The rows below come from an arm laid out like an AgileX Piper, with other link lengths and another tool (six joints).
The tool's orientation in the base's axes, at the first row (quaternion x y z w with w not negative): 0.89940 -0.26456 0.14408 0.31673
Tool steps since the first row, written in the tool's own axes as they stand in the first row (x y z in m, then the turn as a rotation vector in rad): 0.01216 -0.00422 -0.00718 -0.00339 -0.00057 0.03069; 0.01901 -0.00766 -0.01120 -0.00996 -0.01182 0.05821; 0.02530 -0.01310 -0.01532 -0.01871 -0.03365 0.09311; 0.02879 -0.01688 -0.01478 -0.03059 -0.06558 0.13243; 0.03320 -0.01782 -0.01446 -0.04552 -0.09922 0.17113; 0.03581 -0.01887 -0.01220 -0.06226 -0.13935 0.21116; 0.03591 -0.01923 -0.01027 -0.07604 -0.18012 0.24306; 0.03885 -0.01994 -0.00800 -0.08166 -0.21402 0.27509; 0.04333 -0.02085 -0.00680 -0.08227 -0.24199 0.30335
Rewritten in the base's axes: 0.01169 0.00274 0.00855 0.00036 -0.01815 -0.02499; 0.01888 0.00497 0.01282 0.00388 -0.02598 -0.05420; 0.02673 0.00880 0.01594 0.01230 -0.03076 -0.09515; 0.03178 0.00960 0.01516 0.02429 -0.03054 -0.14578; 0.03596 0.00832 0.01633 0.03469 -0.02761 -0.19808; 0.03890 0.00655 0.01522 0.04741 -0.02057 -0.25537; 0.03936 0.00550 0.01362 0.06218 -0.00900 -0.30554; 0.04238 0.00337 0.01280 0.07974 -0.00517 -0.34894; 0.04667 0.00147 0.01336 0.09769 -0.00475 -0.38442
